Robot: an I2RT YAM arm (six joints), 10 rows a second.
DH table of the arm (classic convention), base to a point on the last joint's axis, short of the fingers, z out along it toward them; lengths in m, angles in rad. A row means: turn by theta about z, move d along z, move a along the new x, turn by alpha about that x. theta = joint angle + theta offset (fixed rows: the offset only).
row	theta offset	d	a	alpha
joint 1	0	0.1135	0.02	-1.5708
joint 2	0	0	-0.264	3.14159
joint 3	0.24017	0	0.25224	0
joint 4	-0.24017	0	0.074	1.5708
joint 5	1.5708	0	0	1.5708
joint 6	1.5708	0.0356	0	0
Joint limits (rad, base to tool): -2.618..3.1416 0..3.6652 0..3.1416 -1.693..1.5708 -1.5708..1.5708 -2.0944..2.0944
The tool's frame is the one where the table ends.
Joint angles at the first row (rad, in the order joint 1, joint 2, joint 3, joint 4, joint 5, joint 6):
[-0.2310, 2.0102, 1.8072, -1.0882, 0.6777, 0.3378]
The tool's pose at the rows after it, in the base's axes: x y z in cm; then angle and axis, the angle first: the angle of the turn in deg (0 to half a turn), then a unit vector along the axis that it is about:
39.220 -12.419 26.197 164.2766 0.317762 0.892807 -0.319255
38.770 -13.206 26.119 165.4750 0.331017 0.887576 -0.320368
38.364 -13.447 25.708 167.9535 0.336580 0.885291 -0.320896
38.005 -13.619 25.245 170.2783 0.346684 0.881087 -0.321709
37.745 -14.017 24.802 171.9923 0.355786 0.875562 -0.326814
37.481 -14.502 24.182 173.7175 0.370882 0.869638 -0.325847
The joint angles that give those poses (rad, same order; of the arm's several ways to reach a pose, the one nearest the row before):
[-0.2535, 2.0106, 1.8031, -1.1027, 0.6613, 0.3405]
[-0.2748, 2.0113, 1.8030, -1.1221, 0.6621, 0.3561]
[-0.2832, 2.0193, 1.8027, -1.1641, 0.6624, 0.3778]
[-0.2897, 2.0296, 1.8027, -1.2064, 0.6640, 0.4126]
[-0.3004, 2.0407, 1.8023, -1.2316, 0.6735, 0.4362]
[-0.3141, 2.0545, 1.7996, -1.2541, 0.6701, 0.4706]

